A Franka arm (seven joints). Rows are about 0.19 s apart.
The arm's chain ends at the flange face. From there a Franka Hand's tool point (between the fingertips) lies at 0.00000 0.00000 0.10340 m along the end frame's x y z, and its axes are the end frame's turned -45 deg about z.
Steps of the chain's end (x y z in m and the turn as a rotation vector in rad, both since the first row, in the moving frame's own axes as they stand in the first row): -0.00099, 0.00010, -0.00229, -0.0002, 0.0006, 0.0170; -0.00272, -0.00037, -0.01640, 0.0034, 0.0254, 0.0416; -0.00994, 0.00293, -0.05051, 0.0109, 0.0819, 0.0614; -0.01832, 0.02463, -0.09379, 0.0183, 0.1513, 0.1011; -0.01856, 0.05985, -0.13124, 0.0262, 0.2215, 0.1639
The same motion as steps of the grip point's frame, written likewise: -0.00074, -0.00057, -0.00229, -0.0006, 0.0003, 0.0170; 0.00041, -0.00053, -0.01643, -0.0156, 0.0204, 0.0416; -0.00249, 0.00043, -0.05086, -0.0502, 0.0656, 0.0614; -0.01853, 0.01476, -0.09499, -0.0940, 0.1199, 0.1011; -0.03873, 0.04477, -0.13380, -0.1381, 0.1752, 0.1639
